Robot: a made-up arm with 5 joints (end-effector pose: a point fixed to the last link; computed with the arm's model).
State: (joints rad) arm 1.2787 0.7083 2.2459 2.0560 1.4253
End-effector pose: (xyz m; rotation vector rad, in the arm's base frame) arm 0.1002 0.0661 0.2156 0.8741 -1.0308 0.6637
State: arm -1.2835 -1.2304 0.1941 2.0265 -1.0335
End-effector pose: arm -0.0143 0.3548 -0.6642 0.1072 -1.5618 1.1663
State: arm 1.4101 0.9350 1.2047 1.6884 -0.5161
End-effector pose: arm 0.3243 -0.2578 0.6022 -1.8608 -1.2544 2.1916
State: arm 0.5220 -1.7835 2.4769 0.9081 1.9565
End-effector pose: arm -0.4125 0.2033 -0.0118 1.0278 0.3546 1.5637
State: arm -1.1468 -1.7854 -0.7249 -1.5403 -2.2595
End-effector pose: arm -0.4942 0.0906 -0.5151 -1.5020 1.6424 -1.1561
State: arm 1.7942 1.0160 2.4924 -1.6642 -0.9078
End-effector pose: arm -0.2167 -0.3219 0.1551 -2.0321 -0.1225 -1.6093
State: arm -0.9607 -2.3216 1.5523 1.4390 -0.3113
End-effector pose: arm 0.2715 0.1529 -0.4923 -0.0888 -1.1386 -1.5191
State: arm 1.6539 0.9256 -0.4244 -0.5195 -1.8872
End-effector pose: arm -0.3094 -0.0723 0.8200 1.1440 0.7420 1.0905
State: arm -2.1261 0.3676 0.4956 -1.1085 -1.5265
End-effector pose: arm 0.2772 -0.4119 -0.5281 -1.6593 -0.6736 0.5816
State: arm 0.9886 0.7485 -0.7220 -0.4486 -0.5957
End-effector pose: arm -0.6511 0.0632 0.3987 0.1625 0.3332 0.0981
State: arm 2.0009 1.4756 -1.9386 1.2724 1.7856
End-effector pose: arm 0.2717 0.1195 0.3693 1.2510 -0.1227 -2.7221
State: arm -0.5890 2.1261 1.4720 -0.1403 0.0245
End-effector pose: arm -0.3290 -0.3558 -0.4909 1.0144 0.3900 1.8456
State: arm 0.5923 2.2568 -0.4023 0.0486 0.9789
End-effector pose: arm -0.4399 0.0926 0.4903 1.9924 1.1590 -1.6394
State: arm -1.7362 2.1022 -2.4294 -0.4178 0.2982
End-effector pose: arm 0.1549 0.0304 0.0988 -2.6047 0.6770 1.0606
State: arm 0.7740 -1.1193 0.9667 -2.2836 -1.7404
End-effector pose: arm -0.0129 0.4359 0.5418 0.5115 -1.7438 -0.4003
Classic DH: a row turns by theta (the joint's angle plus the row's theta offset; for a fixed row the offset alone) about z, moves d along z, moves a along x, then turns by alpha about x. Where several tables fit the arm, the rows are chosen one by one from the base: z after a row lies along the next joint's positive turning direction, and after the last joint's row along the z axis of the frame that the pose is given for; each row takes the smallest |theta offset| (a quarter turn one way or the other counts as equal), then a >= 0, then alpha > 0; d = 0 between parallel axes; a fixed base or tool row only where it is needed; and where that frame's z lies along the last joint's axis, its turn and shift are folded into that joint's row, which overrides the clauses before.
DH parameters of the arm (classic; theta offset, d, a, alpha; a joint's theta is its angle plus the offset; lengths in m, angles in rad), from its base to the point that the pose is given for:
base (fixed): 0 0.1132 0 -1.5708
joint 1: 1.5708 -0.0158 0.0811 1.5708
joint 2: 0 -0.4001 -0.0815 -1.5708
joint 3: 0 -0.0212 -0.0912 1.5708
joint 4: -1.5708 -0.2887 0.0414 -1.5708
joint 5: -0.717 0 -0.0994 3.1416
tool (fixed): 0.8538 -0.2641 0 0

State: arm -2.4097 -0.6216 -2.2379 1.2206 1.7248
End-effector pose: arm 0.4012 0.1216 0.1370 0.1171 -2.5942 1.5739
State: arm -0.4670 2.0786 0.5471 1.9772 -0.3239
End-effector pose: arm -0.4988 -0.5152 -0.2611 -2.2580 -0.5643 -0.3927
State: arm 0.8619 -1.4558 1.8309 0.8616 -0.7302
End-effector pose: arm -0.4007 0.4817 0.2964 -0.5726 1.5502 -0.9474
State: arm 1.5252 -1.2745 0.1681 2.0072 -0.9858
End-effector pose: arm -0.2591 0.3392 0.8584 1.0490 1.0254 0.1088
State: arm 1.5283 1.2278 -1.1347 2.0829 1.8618
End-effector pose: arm 0.0851 0.0593 0.8010 -2.2127 -1.0538 1.3705
